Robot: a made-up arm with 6 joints.
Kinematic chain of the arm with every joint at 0, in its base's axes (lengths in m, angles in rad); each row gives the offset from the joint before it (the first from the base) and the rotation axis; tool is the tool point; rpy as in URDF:
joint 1: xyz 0 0 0.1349 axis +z
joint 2: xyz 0 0 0 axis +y
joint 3: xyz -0.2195 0 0.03 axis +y
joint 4: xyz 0.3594 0 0.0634 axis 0.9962 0 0.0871
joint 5: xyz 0 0 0 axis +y
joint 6: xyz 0.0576 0 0.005 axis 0.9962 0 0.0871
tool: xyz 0 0 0 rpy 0 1.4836 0
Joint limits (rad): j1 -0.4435..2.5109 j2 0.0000..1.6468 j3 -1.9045..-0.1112 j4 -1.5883..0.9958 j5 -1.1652..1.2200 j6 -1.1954..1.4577
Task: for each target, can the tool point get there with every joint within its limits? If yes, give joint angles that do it. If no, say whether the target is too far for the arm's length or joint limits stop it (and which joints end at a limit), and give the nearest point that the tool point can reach.
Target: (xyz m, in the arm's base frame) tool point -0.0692 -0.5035 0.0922
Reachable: no: joint limits stop it (at a limit: joint 2, joint 3, joint 5) | nearest point -0.0619 -0.4507 0.4829 | short by 0.394 m
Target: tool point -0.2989 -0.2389 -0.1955
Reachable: no: joint limits stop it (at a limit: joint 1, joint 2, joint 3, joint 4) | nearest point -0.1313 0.0319 -0.0313 | short by 0.358 m
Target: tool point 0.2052 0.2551 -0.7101
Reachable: no: too far | nearest point 0.0970 0.1205 -0.0572 | short by 0.675 m
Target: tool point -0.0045 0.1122 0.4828
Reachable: yes | joints 1.6097 0.2021 -0.7460 -0.9876 -0.0037 -0.5321
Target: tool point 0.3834 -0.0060 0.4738
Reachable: yes | joints -0.0232 1.3538 -1.5212 0.1528 0.3329 0.7450
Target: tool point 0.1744 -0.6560 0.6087
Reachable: no: too far | nearest point 0.1156 -0.4349 0.5072 | short by 0.250 m
